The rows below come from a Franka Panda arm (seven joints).
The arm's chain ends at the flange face. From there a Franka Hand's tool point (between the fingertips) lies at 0.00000 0.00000 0.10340 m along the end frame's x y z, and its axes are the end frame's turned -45 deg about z.
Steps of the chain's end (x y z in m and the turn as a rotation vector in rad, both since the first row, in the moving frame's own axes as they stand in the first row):
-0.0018 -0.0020 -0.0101 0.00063 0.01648 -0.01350
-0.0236 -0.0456 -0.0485 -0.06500 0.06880 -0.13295
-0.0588 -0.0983 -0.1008 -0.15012 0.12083 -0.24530
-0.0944 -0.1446 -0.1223 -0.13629 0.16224 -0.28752
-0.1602 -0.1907 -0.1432 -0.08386 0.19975 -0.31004
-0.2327 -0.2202 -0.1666 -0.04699 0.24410 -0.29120
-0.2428 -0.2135 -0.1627 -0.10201 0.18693 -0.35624
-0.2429 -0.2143 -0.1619 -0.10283 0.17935 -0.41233
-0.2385 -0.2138 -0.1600 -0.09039 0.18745 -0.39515
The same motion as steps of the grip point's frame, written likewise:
0.0014 -0.0015 -0.0101 -0.01121 0.01210 -0.01350
0.0165 -0.0392 -0.0490 -0.09461 0.00269 -0.13295
0.0282 -0.0913 -0.1027 -0.19159 -0.02071 -0.24530
0.0405 -0.1479 -0.1246 -0.21109 0.01835 -0.28752
0.0330 -0.2292 -0.1456 -0.20054 0.08195 -0.31004
0.0083 -0.3016 -0.1698 -0.20583 0.13938 -0.29120
-0.0110 -0.3032 -0.1650 -0.20431 0.06005 -0.35624
-0.0106 -0.3045 -0.1641 -0.19953 0.05411 -0.41233
-0.0067 -0.3016 -0.1622 -0.19646 0.06863 -0.39515

